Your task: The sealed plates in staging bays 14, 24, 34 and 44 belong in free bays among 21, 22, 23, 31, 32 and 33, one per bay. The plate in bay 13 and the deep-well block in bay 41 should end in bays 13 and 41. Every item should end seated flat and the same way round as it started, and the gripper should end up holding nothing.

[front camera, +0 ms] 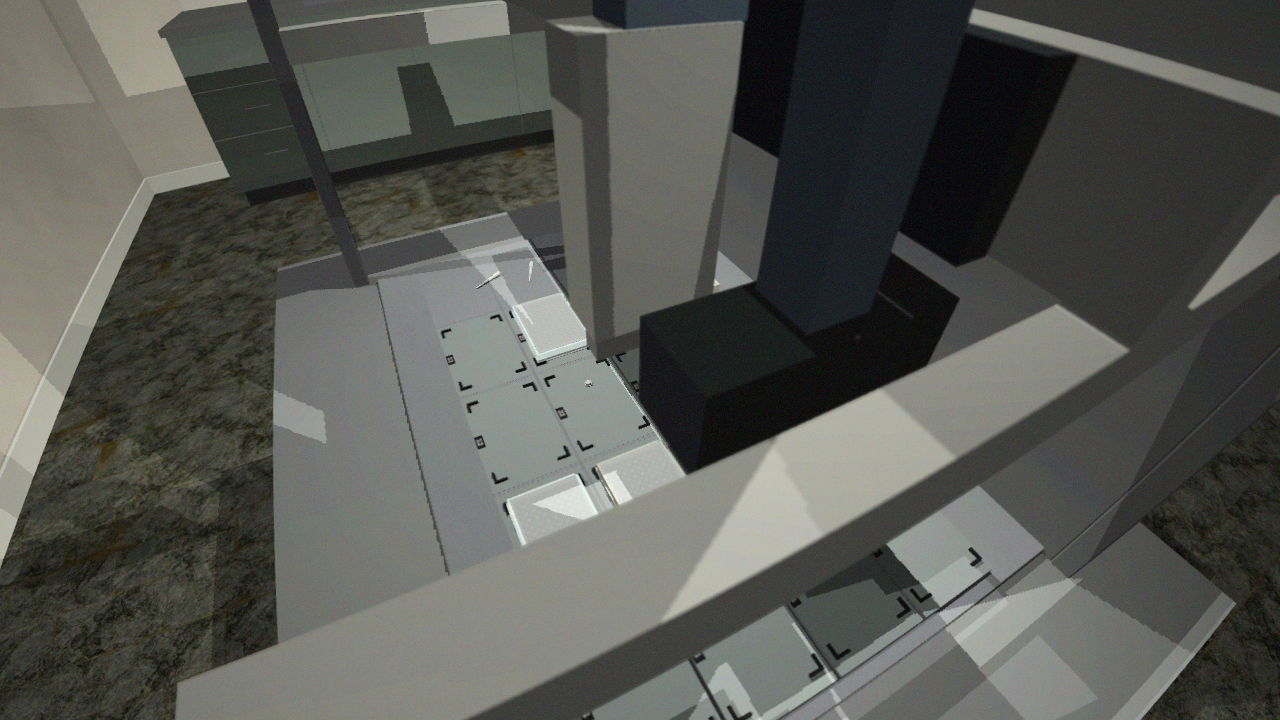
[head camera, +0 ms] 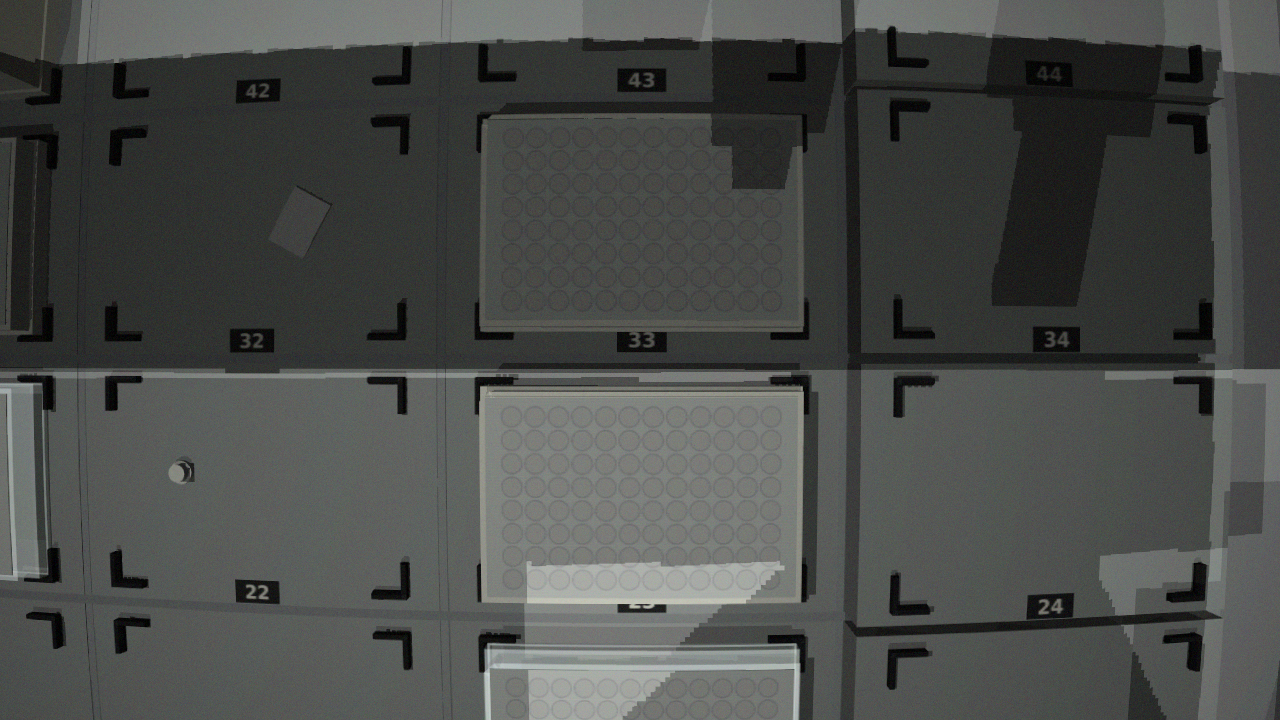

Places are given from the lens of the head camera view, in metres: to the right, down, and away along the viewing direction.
flat card [head camera: 302, 216]: -0.14, -0.06, 0.23
